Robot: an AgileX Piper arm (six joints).
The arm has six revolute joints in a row. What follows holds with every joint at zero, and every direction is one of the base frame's. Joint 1 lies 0.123 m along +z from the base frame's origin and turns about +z. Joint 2 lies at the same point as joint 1 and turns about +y. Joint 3 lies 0.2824 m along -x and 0.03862 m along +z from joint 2 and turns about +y. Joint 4 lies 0.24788 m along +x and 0.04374 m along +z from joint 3 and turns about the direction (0.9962, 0, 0.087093). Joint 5 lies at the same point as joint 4 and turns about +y. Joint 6 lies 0.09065 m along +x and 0.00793 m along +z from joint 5 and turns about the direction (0.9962, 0, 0.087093). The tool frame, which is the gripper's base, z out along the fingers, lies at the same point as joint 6; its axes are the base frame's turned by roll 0, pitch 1.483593 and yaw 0 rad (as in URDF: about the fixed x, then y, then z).
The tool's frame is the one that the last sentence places.
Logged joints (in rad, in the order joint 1, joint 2, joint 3, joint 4, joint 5, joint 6), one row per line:
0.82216, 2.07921, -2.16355, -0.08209, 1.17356, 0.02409
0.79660, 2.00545, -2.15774, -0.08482, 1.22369, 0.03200
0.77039, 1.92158, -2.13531, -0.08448, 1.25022, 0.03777
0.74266, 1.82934, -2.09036, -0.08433, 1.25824, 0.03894
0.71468, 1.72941, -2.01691, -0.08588, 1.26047, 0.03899
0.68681, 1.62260, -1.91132, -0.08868, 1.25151, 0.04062
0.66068, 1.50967, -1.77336, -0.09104, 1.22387, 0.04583
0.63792, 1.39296, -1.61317, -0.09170, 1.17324, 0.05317
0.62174, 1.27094, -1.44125, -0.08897, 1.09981, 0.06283
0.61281, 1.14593, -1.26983, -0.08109, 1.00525, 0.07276
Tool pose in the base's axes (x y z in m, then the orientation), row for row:
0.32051, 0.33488, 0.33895, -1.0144, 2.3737, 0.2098
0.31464, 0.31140, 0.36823, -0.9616, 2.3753, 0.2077
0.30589, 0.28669, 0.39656, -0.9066, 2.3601, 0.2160
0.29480, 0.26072, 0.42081, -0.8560, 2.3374, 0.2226
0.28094, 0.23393, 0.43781, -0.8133, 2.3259, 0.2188
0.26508, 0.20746, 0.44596, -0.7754, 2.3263, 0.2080
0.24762, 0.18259, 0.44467, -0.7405, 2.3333, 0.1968
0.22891, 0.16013, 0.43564, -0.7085, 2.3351, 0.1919
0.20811, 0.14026, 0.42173, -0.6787, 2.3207, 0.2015
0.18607, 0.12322, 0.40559, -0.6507, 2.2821, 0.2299
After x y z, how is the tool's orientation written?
As a rotation vector, in radians.
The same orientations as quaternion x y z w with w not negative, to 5 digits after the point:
-0.37687, 0.88188, 0.07794, 0.27237
-0.35890, 0.88654, 0.07752, 0.28146
-0.34111, 0.88799, 0.08127, 0.29750
-0.32500, 0.88744, 0.08451, 0.31573
-0.31062, 0.88831, 0.08356, 0.32778
-0.29701, 0.89107, 0.07967, 0.33380
-0.28397, 0.89479, 0.07547, 0.33618
-0.27221, 0.89714, 0.07373, 0.34000
-0.26203, 0.89596, 0.07779, 0.35008
-0.25359, 0.88936, 0.08960, 0.36973

